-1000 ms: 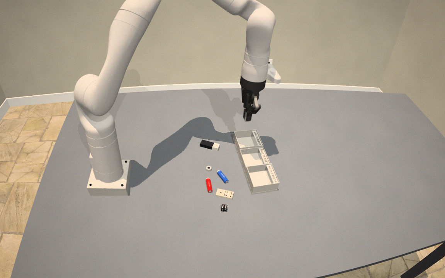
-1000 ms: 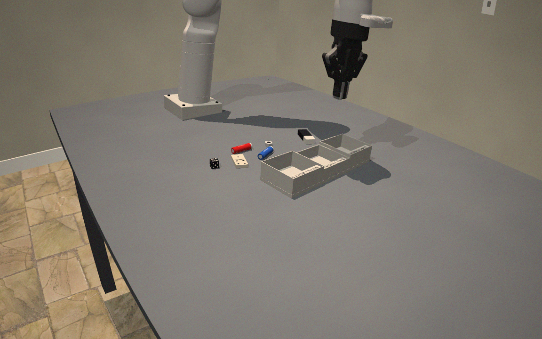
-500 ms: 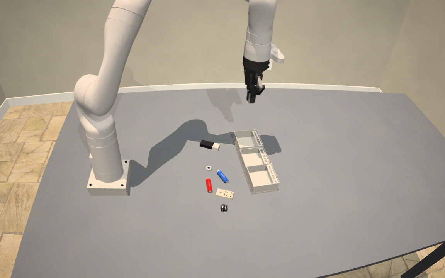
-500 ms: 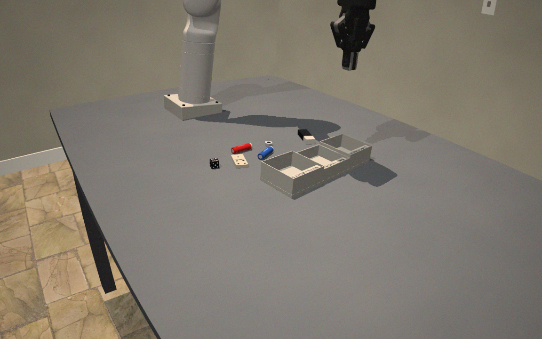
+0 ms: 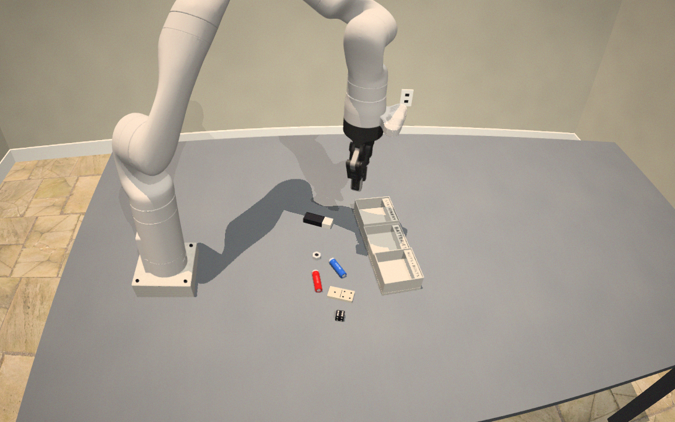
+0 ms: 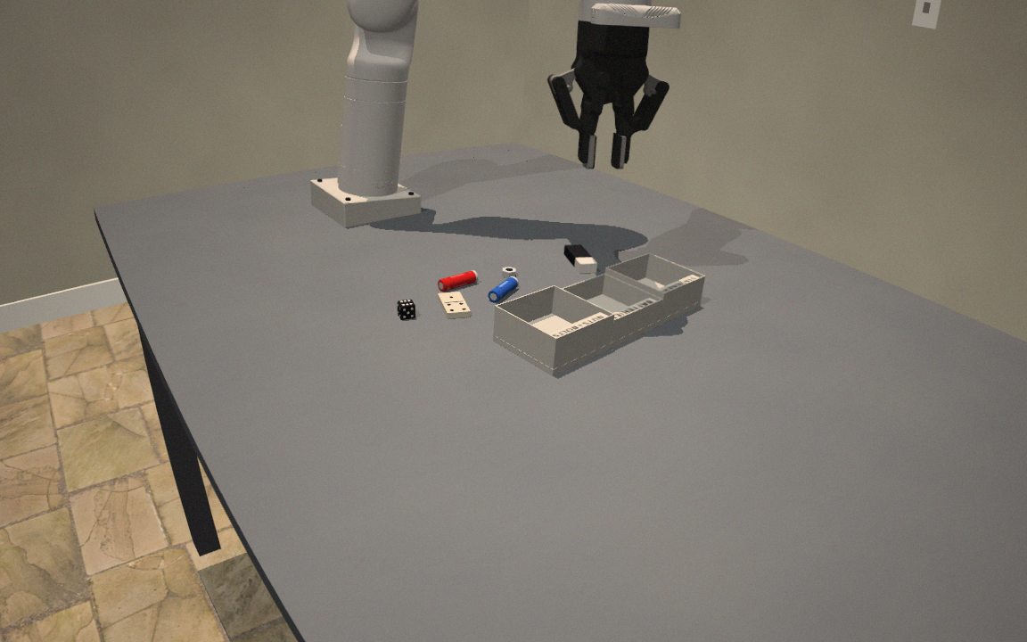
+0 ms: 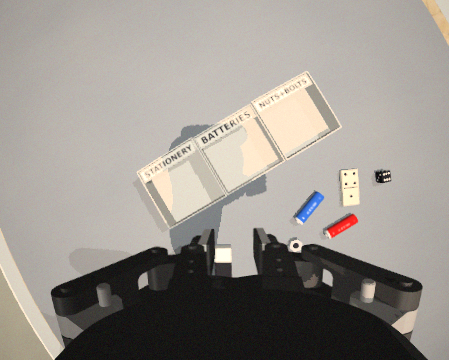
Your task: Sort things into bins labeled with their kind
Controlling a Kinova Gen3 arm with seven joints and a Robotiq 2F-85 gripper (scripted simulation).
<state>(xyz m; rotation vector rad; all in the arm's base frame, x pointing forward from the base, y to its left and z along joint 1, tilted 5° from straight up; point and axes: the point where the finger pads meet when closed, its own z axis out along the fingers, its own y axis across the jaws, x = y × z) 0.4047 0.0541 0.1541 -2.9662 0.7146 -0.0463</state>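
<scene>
The nut lies 9 cm behind my hand, 5 cm to the right of it and 17 cm below it. Also, from my hand: blue battery 5 cm behind, 9 cm to the right, 16 cm below; bin row 7 cm ahead, 4 cm to the right, 15 cm below; black-and-white eraser 6 cm behind, 5 cm to the left, 16 cm below.
</scene>
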